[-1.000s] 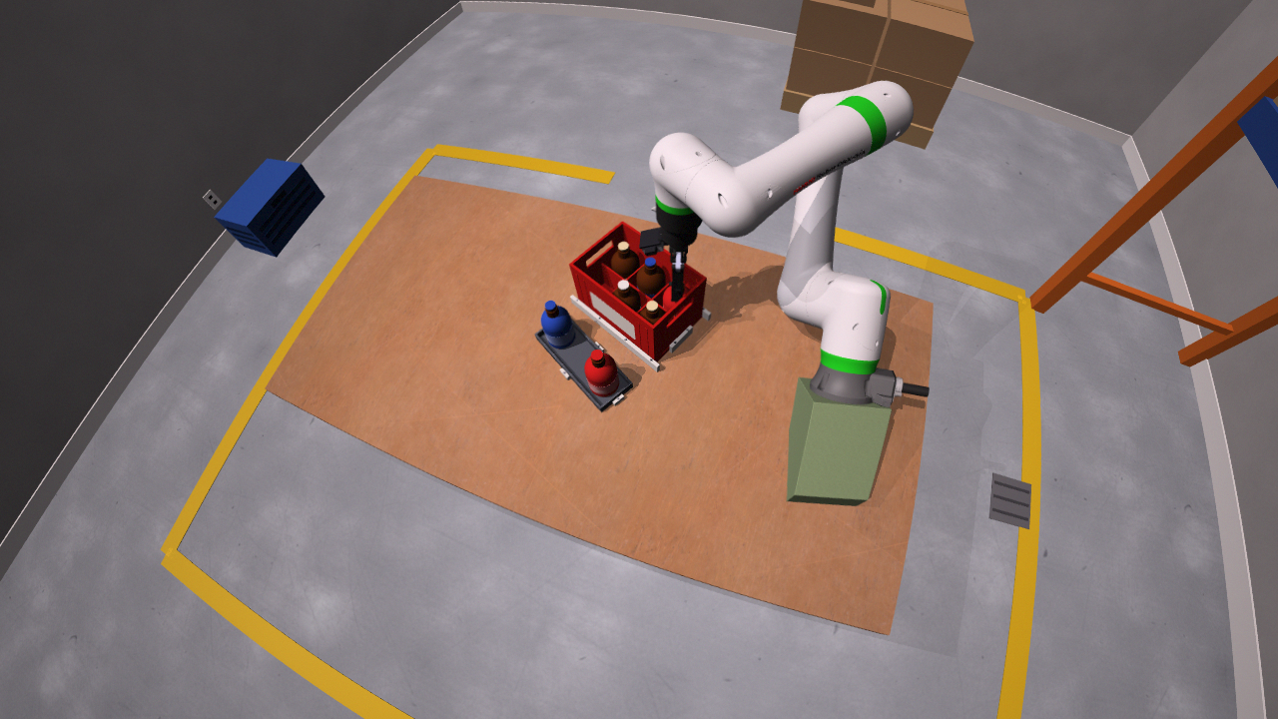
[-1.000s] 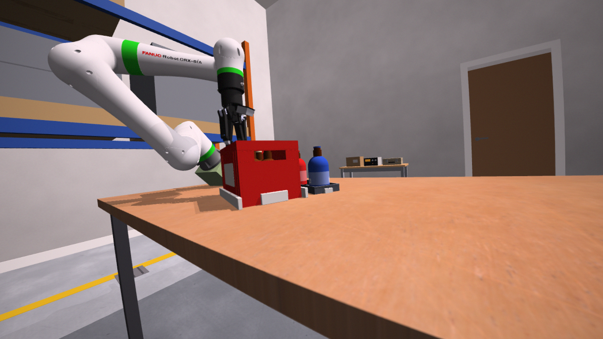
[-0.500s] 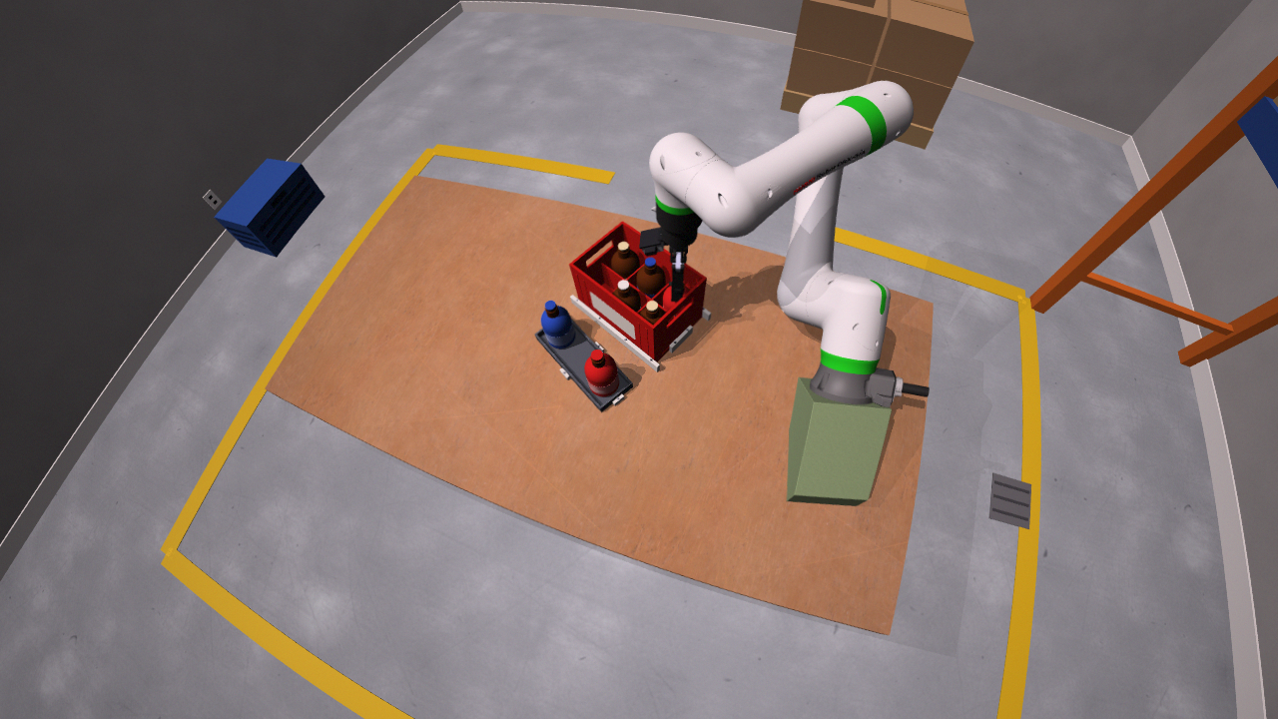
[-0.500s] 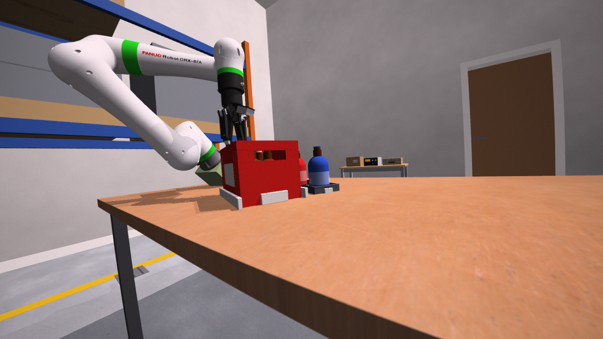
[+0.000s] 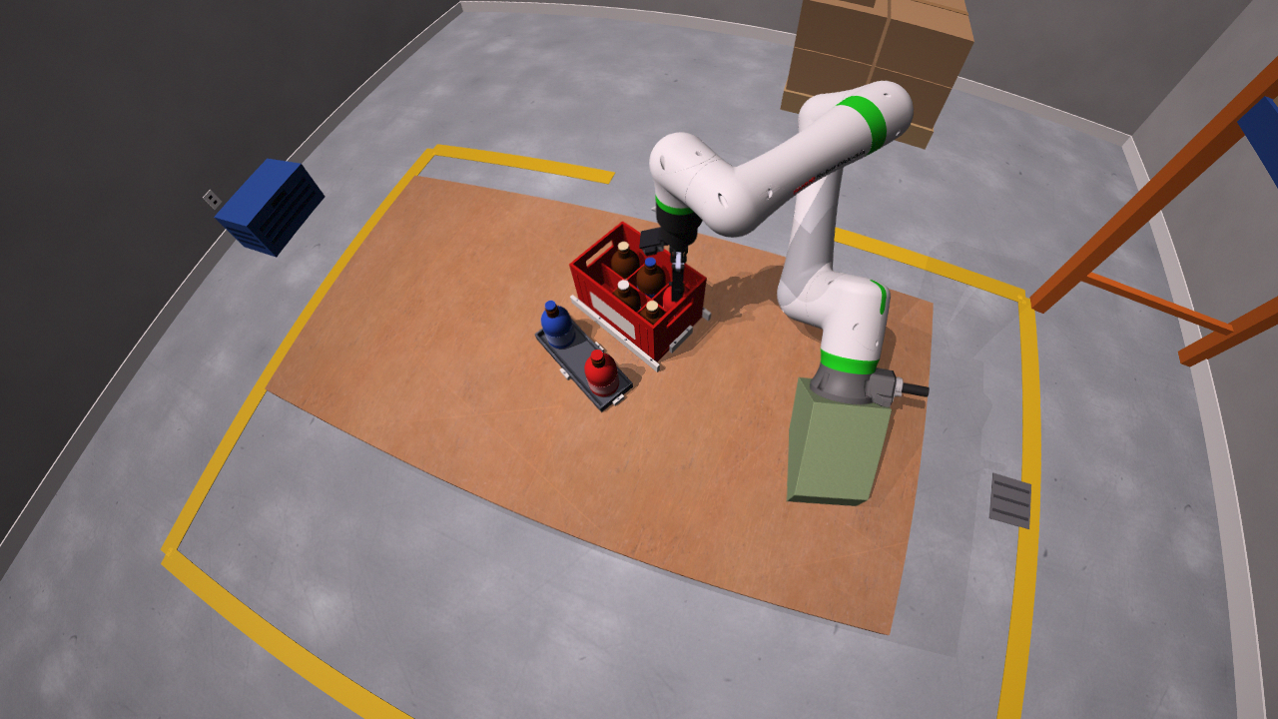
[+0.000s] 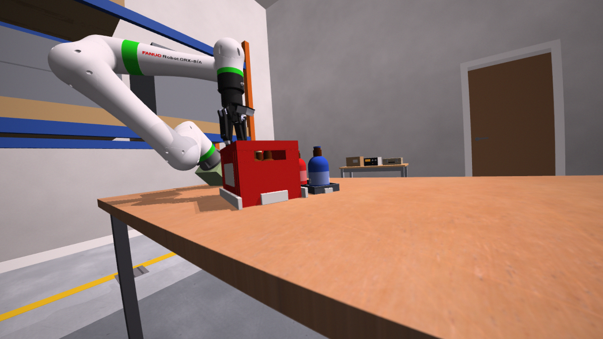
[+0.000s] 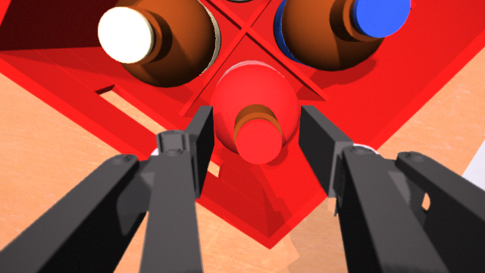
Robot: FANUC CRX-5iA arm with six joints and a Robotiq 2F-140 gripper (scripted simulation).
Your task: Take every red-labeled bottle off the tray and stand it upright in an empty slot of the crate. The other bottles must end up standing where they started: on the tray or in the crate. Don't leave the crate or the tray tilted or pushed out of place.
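Right now my hand is 10 cm short of the red crate and 8 cm above it. From my hand the other things lie so: grey tray 19 cm ahead, 19 cm to the left, 15 cm below; then blue-labeled bottle 27 cm ahead, 14 cm to the left, 8 cm below.
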